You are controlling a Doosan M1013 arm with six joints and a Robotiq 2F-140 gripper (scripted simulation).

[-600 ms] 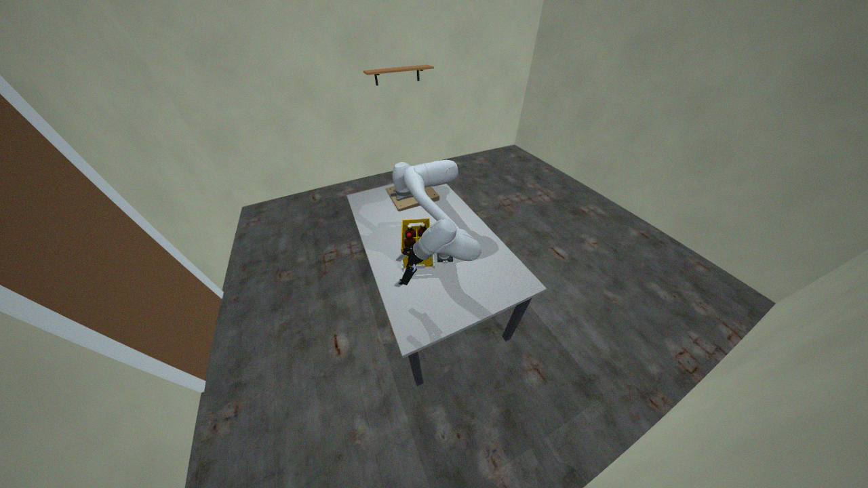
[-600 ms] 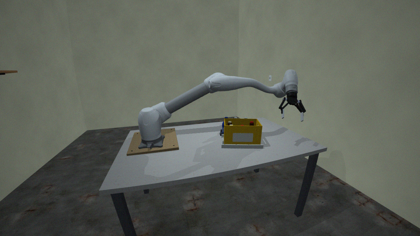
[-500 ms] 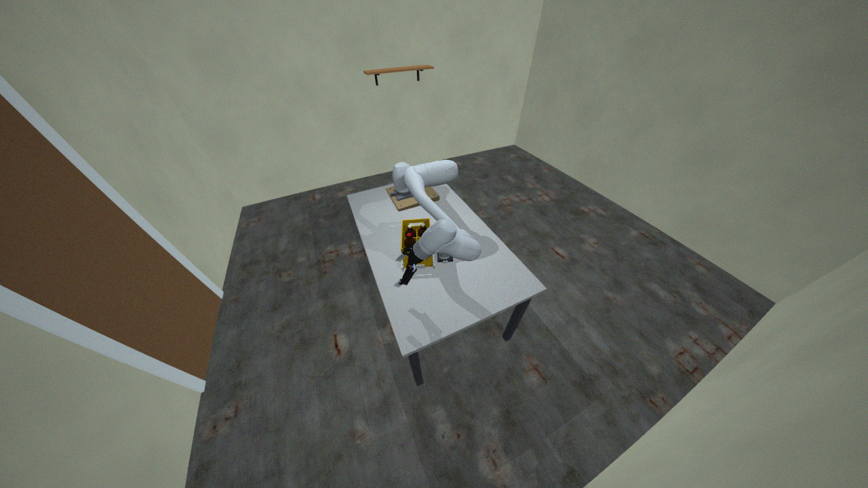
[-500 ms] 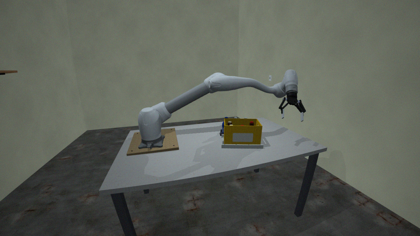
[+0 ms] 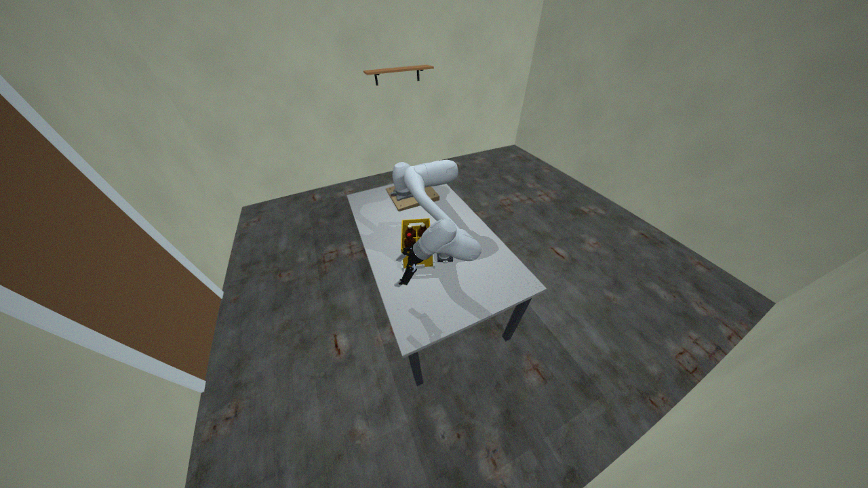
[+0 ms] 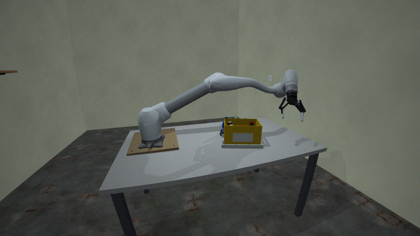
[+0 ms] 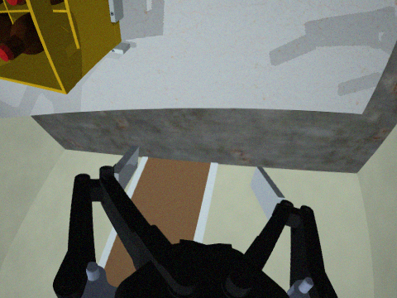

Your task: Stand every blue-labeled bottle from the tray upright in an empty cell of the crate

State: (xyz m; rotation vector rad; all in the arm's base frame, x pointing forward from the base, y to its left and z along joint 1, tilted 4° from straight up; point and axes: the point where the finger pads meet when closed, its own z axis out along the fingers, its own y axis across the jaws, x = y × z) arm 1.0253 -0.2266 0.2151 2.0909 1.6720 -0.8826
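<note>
My gripper is now 390 mm past the blue-labeled bottle, 370 mm to the right of it and 150 mm above it. From my hand the other things lie so: yellow crate (320 mm behind, 170 mm to the left, 150 mm below).
</note>
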